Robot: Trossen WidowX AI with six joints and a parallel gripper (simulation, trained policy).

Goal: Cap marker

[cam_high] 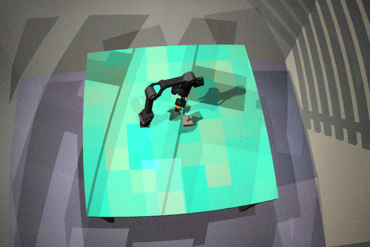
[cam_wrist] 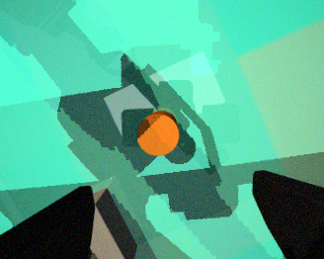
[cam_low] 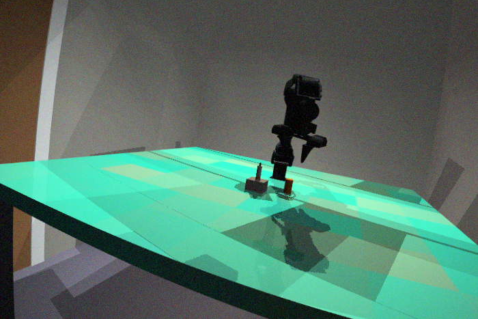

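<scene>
Now: gripper tip 1 cm past the orange-brown cap, 1 cm to the left of it and 10 cm above it. Round my gripper tip: white holder block: 5 cm ahead, 10 cm to the right, 10 cm below.
</scene>
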